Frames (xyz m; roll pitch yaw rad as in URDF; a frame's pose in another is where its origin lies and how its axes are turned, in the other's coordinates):
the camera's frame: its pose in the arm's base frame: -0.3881 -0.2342 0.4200 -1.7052 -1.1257 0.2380
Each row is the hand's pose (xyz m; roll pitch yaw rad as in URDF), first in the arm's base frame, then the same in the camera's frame.
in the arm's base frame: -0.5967 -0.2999 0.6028 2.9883 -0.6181 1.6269
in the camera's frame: 0.0710 -0.2712 -0.0515 -0.2496 -0.8926 -0.3630
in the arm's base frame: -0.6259 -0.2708 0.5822 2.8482 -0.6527 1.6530
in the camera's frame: 0.0432 -0.2864 -0.0180 -0.3460 -0.8597 -0.3998
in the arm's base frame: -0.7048 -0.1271 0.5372 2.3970 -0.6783 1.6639
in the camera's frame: -0.0159 -0.3267 0.1362 -0.7795 -0.8345 -0.4144
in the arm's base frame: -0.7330 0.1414 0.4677 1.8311 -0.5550 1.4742
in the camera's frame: -0.0631 -0.3007 0.4097 -1.6693 -0.9254 -0.1380
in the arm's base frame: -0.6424 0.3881 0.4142 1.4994 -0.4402 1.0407
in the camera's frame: -0.0485 -0.1764 0.6469 -2.6358 -0.7701 0.4207
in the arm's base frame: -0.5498 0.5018 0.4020 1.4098 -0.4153 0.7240
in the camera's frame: -0.0092 -0.0786 0.7496 -2.9705 -0.5214 0.6065
